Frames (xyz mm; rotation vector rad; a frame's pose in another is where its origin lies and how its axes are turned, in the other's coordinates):
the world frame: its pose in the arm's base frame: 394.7 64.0 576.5 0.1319 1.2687 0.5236
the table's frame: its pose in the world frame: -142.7 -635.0 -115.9 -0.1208 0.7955 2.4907
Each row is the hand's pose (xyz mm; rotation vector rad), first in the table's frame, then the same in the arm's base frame.
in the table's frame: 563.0 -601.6 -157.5 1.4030 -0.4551 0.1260
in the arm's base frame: -297.8 -261.9 639.1 -0.9968 -1.9269 -0.7536
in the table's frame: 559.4 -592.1 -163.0 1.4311 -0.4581 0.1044
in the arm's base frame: -293.6 -272.5 637.0 -0.9777 -1.9582 -0.7330
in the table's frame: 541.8 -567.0 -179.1 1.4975 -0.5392 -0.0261
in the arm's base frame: -279.4 -301.3 624.0 -0.9816 -2.1179 -0.6607
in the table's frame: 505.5 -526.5 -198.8 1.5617 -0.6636 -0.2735
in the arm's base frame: -248.5 -343.2 598.8 -0.9892 -2.3889 -0.5740
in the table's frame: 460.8 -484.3 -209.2 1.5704 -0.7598 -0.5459
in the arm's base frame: -206.5 -379.7 570.8 -0.9857 -2.6615 -0.5351
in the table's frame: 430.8 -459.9 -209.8 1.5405 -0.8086 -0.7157
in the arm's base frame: -176.7 -397.0 553.3 -0.9903 -2.8236 -0.5410
